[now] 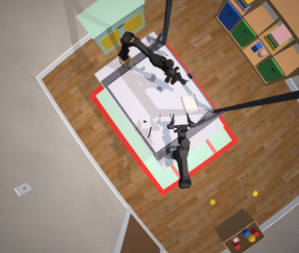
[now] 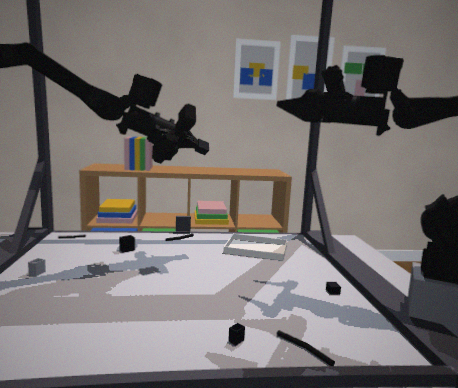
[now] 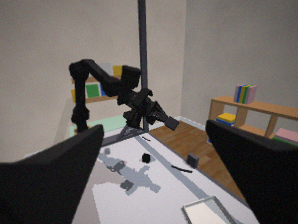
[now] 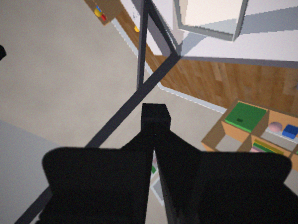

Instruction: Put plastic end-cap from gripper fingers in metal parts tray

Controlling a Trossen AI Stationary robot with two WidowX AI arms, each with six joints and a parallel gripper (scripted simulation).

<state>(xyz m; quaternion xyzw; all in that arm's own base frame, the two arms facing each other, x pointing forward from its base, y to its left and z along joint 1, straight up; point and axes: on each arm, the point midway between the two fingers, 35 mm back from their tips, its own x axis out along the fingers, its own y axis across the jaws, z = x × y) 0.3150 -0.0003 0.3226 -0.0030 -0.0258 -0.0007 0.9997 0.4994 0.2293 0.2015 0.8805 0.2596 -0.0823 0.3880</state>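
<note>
Right now the black end-cap is 3 cm to the left of my right hand, 2 cm behind it and 1 cm below it.
Now: left hand 23 cm to the left of the black end-cap, 17 cm past it and 11 cm above it.
</note>
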